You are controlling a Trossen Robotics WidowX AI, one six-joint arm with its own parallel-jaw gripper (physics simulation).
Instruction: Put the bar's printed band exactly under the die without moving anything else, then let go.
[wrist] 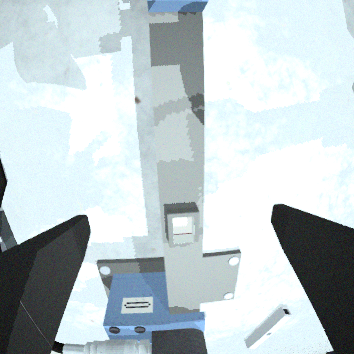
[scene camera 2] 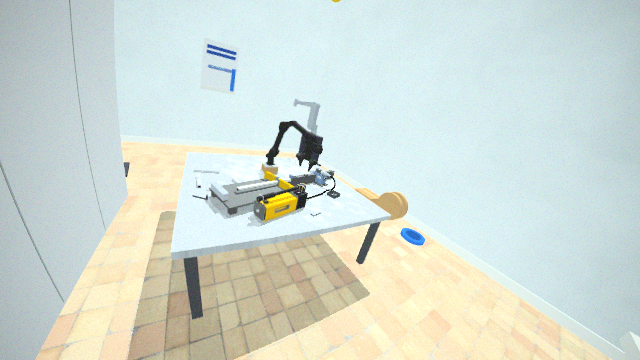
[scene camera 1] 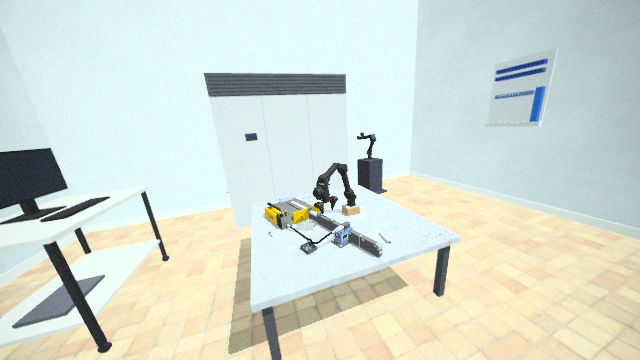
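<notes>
A long grey bar-like piece runs through or beside a blue device with a label and a drilled plate. A small grey block with a pale window and a thin red line sits on the grey piece. A blue part shows at its far end. My gripper is open and empty above the grey piece, its fingers on either side of the block in the wrist view. I cannot make out the printed band or the die.
A yellow and grey machine stands on the table. A black cable joins it to the blue device, near a small dark box. A small pale strip lies across from the device.
</notes>
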